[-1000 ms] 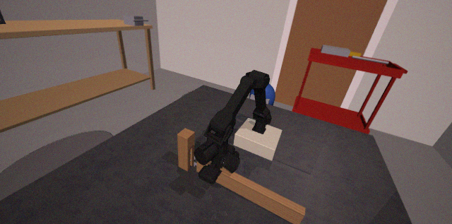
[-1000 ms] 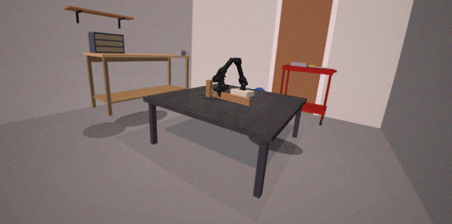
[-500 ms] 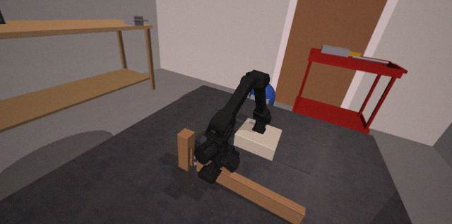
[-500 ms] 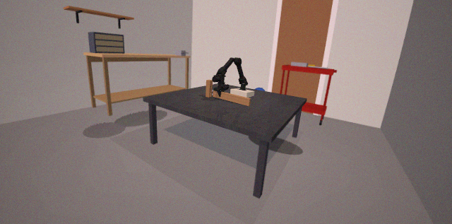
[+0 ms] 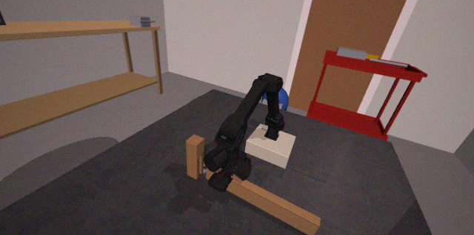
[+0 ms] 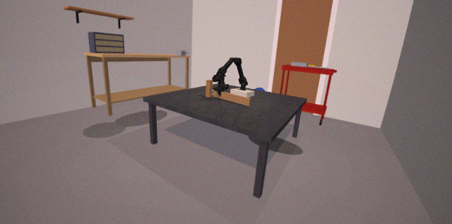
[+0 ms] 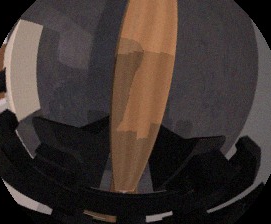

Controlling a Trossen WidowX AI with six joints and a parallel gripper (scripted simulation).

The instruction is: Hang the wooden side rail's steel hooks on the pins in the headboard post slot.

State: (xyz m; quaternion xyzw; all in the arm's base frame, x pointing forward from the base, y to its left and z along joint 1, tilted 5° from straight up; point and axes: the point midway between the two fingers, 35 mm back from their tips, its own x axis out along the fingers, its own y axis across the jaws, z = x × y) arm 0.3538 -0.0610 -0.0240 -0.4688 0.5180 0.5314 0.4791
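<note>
Right now my gripper tip is 150 mm to the left of the wooden headboard post and 60 mm below it.
</note>
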